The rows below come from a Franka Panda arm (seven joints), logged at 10 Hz.
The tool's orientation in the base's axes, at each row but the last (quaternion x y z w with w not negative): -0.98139, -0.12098, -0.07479, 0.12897; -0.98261, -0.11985, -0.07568, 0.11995; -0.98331, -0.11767, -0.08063, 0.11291; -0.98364, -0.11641, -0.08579, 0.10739; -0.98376, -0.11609, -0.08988, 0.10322; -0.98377, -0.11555, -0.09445, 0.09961; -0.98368, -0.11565, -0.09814, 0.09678; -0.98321, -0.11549, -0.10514, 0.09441
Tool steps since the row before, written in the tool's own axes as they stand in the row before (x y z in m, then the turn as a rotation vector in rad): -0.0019, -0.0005, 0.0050, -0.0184, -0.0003, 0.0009; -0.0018, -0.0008, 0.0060, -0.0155, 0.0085, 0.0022; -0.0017, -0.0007, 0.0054, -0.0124, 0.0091, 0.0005; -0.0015, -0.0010, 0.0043, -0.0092, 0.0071, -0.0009; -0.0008, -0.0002, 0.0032, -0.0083, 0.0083, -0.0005; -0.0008, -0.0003, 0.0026, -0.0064, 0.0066, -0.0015; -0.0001, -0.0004, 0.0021, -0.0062, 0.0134, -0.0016; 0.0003, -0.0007, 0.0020, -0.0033, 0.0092, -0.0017
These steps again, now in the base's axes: -0.0014, 0.0014, -0.0050, -0.0176, -0.0035, -0.0041; -0.0012, 0.0019, -0.0059, -0.0125, -0.0108, -0.0067; -0.0011, 0.0016, -0.0054, -0.0096, -0.0111, -0.0046; -0.0011, 0.0016, -0.0042, -0.0072, -0.0089, -0.0023; -0.0003, 0.0007, -0.0032, -0.0060, -0.0098, -0.0027; -0.0004, 0.0007, -0.0026, -0.0047, -0.0080, -0.0010; 0.0002, 0.0008, -0.0020, -0.0029, -0.0144, -0.0020; 0.0005, 0.0012, -0.0017, -0.0012, -0.0098, -0.0006
